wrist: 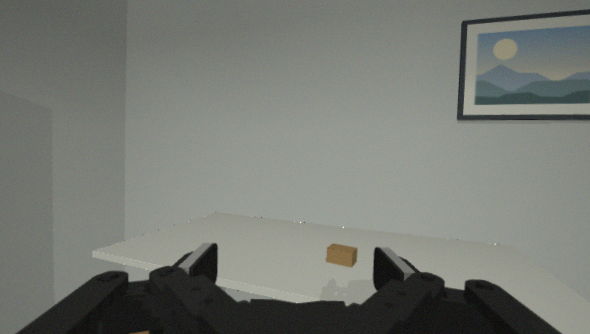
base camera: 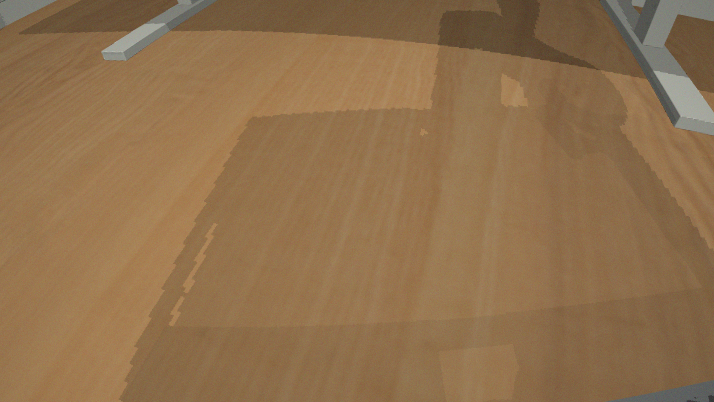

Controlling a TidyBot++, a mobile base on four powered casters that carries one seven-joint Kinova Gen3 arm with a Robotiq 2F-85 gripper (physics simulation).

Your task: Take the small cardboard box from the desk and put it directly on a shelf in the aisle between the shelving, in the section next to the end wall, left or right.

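Frame: origin at the arm's base, x right, y ahead, z up, level; centimetres.
Seen in the pictures: gripper, fingertip midpoint: (wrist: 295, 262).
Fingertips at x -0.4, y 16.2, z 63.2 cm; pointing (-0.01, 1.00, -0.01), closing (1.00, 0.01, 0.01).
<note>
A point is followed by its place in that frame.
The small cardboard box (wrist: 341, 255) @(x 15.6, y 93.4, z 35.7 cm) sits on the white desk (wrist: 265, 240) @(x -12.7, y 117.5, z 32.4 cm) in the wrist view, right of the middle and a little in from the desk's near edge. My gripper (wrist: 295, 262) @(x -0.4, y 16.2, z 63.2 cm) is open, with nothing between its fingers. In the wrist view the box appears between the two fingertips, closer to the right one, but it is farther off, beyond them. The base camera shows the desk's pale feet (base camera: 145, 37) (base camera: 677, 87) on the floor, at the upper left and upper right. The shelving does not show in either view.
A wall (wrist: 300, 125) @(x 0.8, y 154.8, z 85.3 cm) stands behind the desk, with a framed mountain picture (wrist: 530, 65) @(x 97.7, y 119.8, z 110.7 cm) at the upper right. Another wall (wrist: 90, 60) @(x -131.0, y 172.8, z 123.5 cm) meets it at the left. The wooden floor (base camera: 150, 165) @(x -31.7, y 53.5, z -39.7 cm) carries shadows of the robot and the desk.
</note>
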